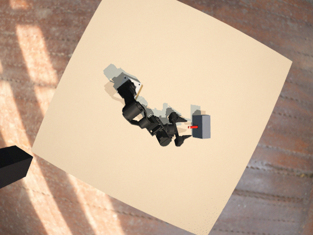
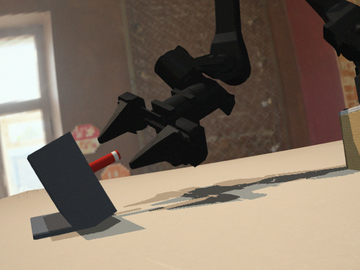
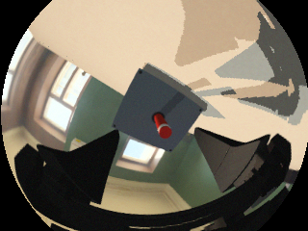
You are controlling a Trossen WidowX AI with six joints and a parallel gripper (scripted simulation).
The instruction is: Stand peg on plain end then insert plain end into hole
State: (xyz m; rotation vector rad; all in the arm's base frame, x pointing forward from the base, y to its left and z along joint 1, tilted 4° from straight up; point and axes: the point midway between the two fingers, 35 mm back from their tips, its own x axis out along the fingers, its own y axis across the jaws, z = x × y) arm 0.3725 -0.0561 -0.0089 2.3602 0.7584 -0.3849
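Now: gripper tip 10 mm to the right of the red peg, 10 mm short of it and 10 mm above it. From my gripper tip the other things lie so: dark sloped panel 60 mm ahead, 40 mm to the left, 30 mm below.
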